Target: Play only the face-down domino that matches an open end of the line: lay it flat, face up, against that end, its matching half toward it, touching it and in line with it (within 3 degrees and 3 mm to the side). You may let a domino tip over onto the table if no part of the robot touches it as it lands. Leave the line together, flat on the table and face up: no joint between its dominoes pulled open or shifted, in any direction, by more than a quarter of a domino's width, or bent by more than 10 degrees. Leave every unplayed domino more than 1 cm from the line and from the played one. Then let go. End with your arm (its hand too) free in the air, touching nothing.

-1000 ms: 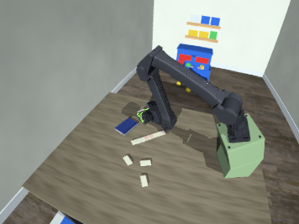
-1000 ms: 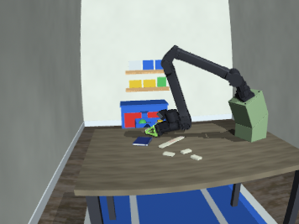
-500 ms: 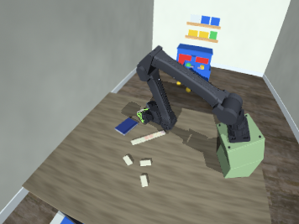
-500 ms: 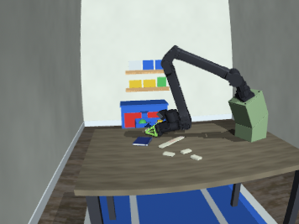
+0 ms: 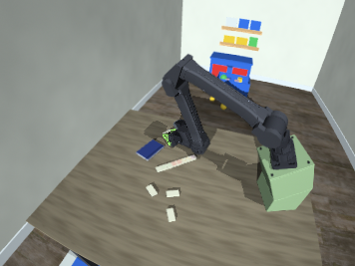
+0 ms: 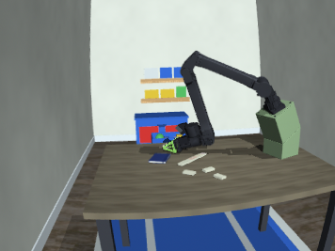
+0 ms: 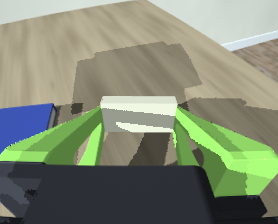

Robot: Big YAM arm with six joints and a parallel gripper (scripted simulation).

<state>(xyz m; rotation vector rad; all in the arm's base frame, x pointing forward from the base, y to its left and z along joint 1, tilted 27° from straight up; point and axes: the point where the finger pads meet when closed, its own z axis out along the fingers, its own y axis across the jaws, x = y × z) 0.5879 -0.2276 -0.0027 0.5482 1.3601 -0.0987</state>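
Right now my hand is right at the domino.
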